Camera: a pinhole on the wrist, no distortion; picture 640 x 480 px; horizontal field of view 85.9 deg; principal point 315.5 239.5 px. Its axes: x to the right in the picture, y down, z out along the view. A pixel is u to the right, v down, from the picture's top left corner.
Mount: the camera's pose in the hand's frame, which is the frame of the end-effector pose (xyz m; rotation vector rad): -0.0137 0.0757 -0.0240 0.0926 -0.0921 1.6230
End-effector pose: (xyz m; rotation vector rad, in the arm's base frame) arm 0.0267 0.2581 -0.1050 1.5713 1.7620 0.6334
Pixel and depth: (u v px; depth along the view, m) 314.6 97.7 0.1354
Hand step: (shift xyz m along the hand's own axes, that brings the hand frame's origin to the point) 0.0426 0.0626 0.1106
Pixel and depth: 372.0 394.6 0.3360
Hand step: -0.1669 0.0832 0.3157
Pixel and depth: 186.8 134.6 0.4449
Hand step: 0.1324 -0.1339 0.3989
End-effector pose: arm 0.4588 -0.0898 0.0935 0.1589 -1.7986 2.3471
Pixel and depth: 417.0 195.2 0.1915
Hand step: 0.0086 0.1108 0.1728
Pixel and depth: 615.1 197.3 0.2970
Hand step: 0.0098 0.2998 0.3012
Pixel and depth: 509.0 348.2 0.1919
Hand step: -0.0795 0.1572 0.1790
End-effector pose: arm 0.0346 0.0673 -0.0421 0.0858 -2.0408 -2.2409
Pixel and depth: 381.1 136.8 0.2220
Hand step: 0.0510 0.0955 0.2016
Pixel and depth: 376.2 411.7 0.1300
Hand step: -0.0795 0.0798 0.1076
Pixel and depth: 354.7 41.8 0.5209
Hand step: 0.2840 0.0902 0.5011
